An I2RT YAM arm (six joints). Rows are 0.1 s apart.
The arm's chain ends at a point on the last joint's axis. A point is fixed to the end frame.
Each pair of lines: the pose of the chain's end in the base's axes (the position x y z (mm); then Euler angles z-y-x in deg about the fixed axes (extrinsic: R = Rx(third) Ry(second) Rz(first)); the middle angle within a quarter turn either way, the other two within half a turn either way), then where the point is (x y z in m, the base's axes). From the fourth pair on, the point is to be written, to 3 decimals.
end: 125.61 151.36 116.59 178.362 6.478 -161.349
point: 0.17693 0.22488 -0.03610
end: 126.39 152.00 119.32 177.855 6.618 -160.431
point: 0.17794 0.22818 -0.03198
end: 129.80 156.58 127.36 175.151 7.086 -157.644
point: 0.18169 0.24128 -0.01922
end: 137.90 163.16 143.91 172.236 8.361 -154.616
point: 0.192 0.256 0.004
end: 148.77 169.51 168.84 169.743 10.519 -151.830
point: 0.208 0.270 0.036
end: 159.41 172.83 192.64 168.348 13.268 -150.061
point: 0.226 0.276 0.065
